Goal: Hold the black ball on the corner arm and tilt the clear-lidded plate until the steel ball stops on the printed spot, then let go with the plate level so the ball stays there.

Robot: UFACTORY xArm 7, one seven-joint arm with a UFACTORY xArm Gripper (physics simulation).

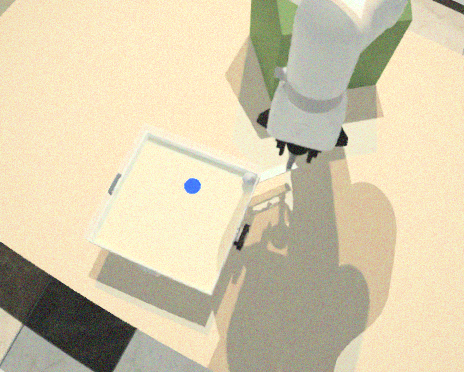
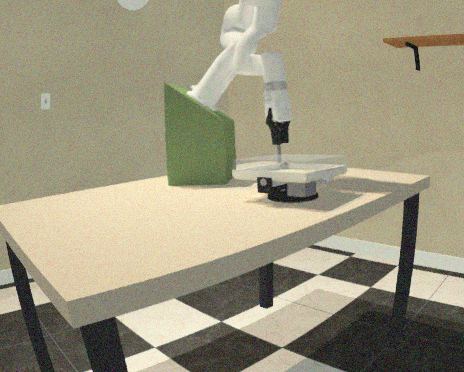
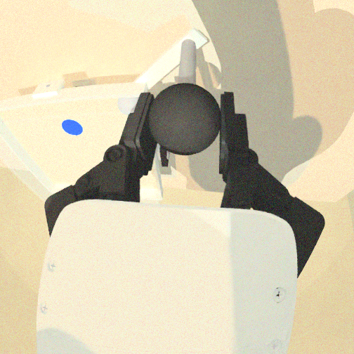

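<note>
My gripper is shut on the black ball, one finger on each side of it. The ball tops a grey stem on the white corner arm. The clear-lidded plate looks about level, raised above the table. The steel ball lies in the plate's corner beside the arm. The blue printed spot is apart from it, farther into the plate.
The plate stands over a round black base with a grey block. Dark brackets sit at two sides of the plate. A green pedestal carries the arm behind it. The table's edge runs along the front.
</note>
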